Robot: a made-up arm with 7 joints. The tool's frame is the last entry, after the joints.
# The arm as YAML. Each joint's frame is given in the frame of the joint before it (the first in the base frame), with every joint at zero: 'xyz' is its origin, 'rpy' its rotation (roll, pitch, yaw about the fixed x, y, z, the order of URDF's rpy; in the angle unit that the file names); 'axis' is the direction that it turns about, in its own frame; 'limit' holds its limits. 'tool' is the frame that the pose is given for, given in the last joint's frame.
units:
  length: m
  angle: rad
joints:
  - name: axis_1
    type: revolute
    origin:
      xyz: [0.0, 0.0, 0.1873]
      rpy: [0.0, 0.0, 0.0]
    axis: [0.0, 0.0, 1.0]
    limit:
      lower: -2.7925
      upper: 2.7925
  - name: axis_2
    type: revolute
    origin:
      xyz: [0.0, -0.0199, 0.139]
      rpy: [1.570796, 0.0, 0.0]
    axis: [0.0, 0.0, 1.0]
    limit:
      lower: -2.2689
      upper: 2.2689
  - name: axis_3
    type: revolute
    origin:
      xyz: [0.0, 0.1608, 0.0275]
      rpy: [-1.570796, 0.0, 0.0]
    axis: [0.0, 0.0, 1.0]
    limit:
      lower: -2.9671
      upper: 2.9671
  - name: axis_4
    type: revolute
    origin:
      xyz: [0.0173, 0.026, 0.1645]
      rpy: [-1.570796, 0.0, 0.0]
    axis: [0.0, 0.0, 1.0]
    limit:
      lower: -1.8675
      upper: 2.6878
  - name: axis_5
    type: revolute
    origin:
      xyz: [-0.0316, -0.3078, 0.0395]
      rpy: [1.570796, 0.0, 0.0]
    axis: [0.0, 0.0, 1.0]
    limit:
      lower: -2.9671
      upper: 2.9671
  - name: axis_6
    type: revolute
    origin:
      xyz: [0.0, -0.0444, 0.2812]
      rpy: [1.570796, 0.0, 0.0]
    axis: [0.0, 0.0, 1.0]
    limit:
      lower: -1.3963
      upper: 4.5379
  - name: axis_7
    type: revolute
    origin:
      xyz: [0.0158, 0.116, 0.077]
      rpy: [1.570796, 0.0, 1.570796]
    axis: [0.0, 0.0, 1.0]
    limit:
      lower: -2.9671
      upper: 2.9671
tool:
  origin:
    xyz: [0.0, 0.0, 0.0]
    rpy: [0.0, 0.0, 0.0]
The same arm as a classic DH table. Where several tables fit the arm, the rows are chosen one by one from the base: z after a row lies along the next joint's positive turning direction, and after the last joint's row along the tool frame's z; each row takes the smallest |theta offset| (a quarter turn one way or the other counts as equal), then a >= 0, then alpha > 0; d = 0 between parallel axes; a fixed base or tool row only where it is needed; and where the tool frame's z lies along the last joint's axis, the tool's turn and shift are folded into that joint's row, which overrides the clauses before.
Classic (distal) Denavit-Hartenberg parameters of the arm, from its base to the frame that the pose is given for. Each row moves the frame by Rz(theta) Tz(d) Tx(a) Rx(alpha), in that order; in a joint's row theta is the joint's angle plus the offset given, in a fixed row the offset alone. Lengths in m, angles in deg.
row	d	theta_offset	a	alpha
axis_1	0.3263	0	0	90
axis_2	0.0474	0	0	-90
axis_3	0.3253	0	0.0173	-90
axis_4	0.0655	0	-0.0316	90
axis_5	0.589	0	0	90
axis_6	0.1214	90	0.116	90
axis_7	0.0158	0	0	0
Joint limits (deg, base to tool): -160..160 -130..130 -170..170 -107..154 -170..170 -80..260 -170..170

